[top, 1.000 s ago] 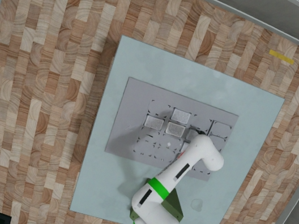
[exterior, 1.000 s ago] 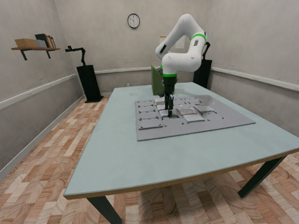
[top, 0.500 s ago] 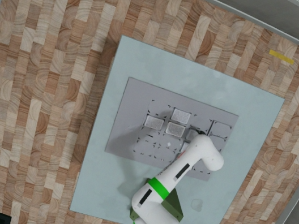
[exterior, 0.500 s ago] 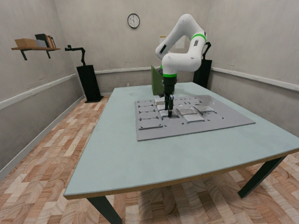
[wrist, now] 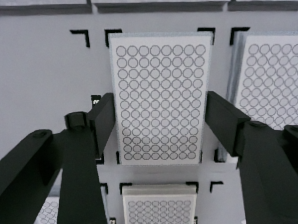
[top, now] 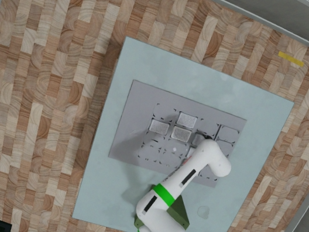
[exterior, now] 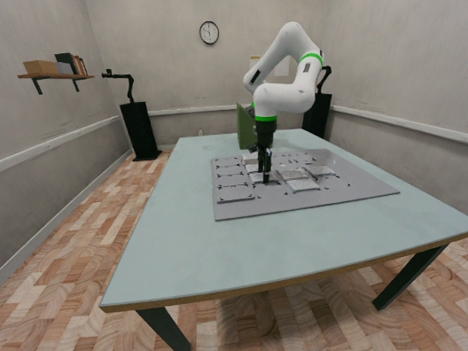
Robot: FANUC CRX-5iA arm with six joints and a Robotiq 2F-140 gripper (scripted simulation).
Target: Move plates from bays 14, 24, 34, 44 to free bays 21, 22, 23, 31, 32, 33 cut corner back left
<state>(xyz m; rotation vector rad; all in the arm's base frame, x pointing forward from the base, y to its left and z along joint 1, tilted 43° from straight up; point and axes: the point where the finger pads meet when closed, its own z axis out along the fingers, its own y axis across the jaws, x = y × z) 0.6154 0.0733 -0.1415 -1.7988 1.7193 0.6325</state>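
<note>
The sealed 96-well plate lies 20 mm below my hand. The rest, counted from my hand: small white patch (160 mm to the left, 130 mm behind, 30 mm below); then sealed deep-well block (210 mm behind, 10 mm to the right, 10 mm below); then small white round thing (100 mm behind, 70 mm to the left, 30 mm below).
</note>
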